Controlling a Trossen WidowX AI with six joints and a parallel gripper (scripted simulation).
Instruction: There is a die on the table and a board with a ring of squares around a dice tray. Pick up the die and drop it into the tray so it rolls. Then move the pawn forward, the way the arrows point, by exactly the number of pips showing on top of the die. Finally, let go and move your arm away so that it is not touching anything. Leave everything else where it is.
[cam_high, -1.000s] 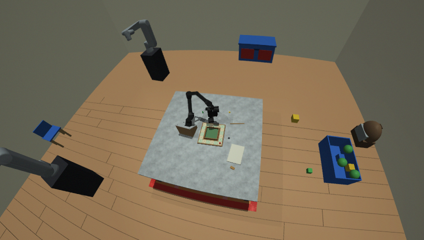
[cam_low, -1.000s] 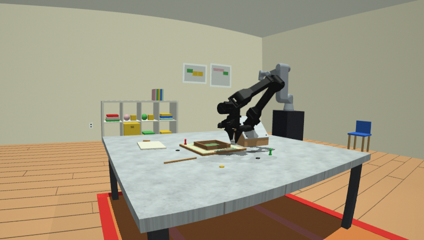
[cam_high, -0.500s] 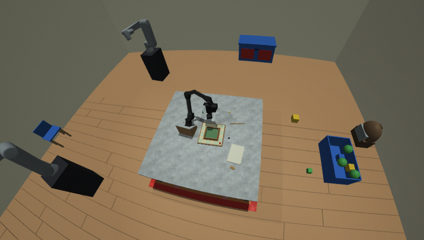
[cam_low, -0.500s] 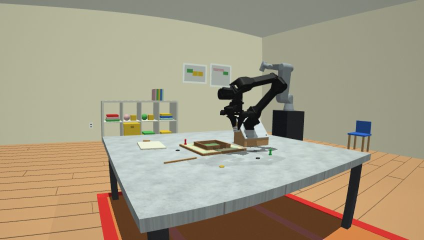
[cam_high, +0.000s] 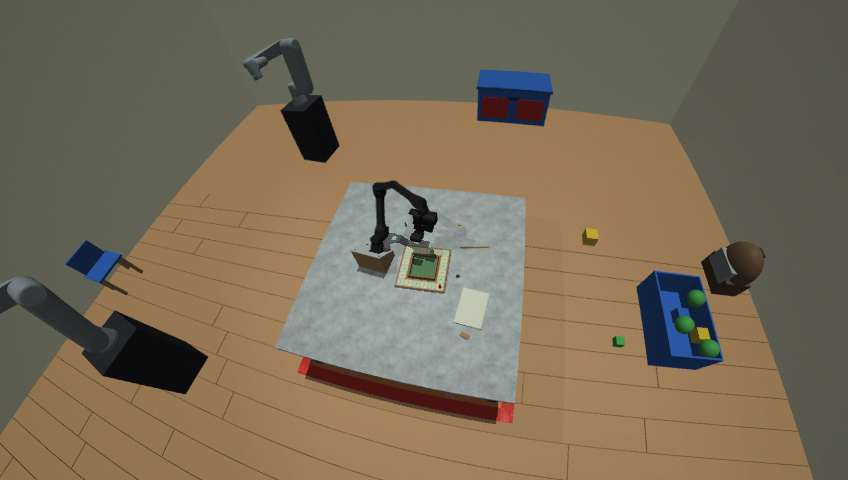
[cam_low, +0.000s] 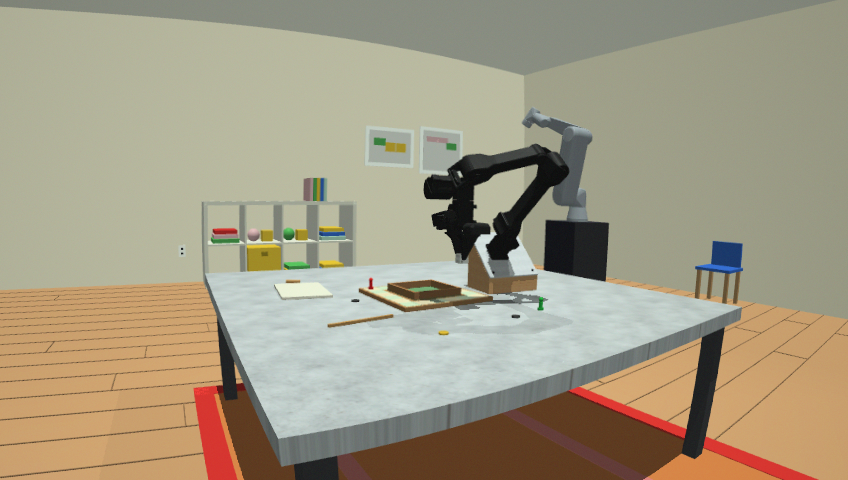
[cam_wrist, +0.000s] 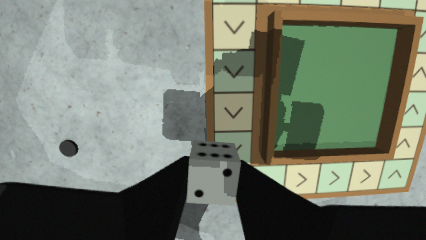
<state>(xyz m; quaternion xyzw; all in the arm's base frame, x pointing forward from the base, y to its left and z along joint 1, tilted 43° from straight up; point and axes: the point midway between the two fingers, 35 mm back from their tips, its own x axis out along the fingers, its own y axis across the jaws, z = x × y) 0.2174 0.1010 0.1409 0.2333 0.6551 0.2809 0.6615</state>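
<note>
My gripper tip is now 180 mm short of the red pawn, 230 mm to the left of it and 100 mm above it. Round my gripper tip: white die: right at my gripper tip; green tray floor: 50 mm ahead, 130 mm to the right, 120 mm below; green pawn: 170 mm behind, 130 mm to the left, 110 mm below.
</note>
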